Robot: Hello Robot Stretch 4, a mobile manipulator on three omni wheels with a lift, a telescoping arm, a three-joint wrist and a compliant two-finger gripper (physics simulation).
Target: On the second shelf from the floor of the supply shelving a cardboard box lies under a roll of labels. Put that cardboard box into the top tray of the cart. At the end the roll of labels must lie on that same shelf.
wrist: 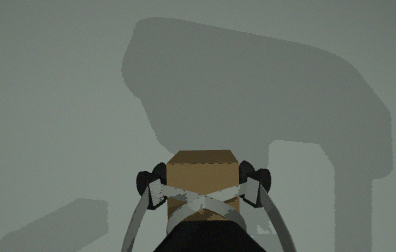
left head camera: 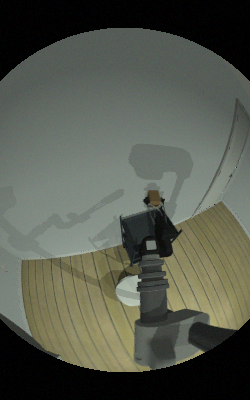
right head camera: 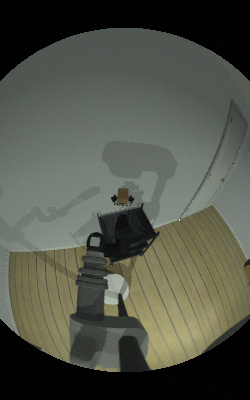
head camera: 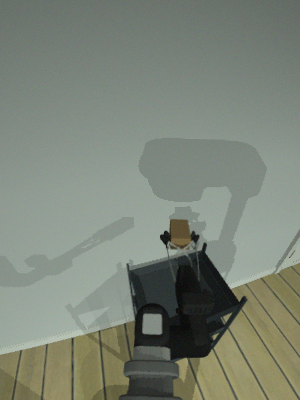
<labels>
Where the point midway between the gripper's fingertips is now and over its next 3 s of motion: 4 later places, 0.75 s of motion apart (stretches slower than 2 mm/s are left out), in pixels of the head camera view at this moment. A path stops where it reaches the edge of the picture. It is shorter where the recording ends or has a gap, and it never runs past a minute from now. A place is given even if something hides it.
The gripper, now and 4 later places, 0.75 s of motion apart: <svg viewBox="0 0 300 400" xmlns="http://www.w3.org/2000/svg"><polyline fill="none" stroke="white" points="179,232 178,255 177,262 175,276 174,284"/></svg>
</labels>
